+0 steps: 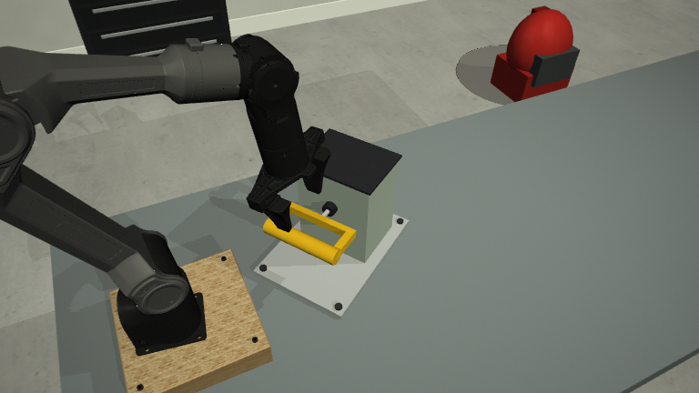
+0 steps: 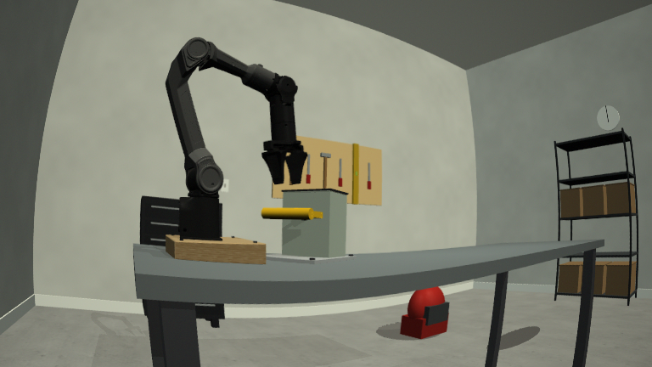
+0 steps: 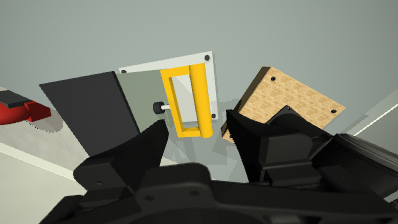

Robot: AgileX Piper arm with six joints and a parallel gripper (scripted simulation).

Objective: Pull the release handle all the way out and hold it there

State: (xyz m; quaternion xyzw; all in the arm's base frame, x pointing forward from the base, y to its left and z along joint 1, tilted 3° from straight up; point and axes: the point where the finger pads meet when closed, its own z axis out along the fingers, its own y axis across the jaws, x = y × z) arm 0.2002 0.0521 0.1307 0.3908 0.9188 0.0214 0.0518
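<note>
The yellow release handle is 7 cm below my hand, 4 cm to the left of it and 4 cm ahead of it.
</note>
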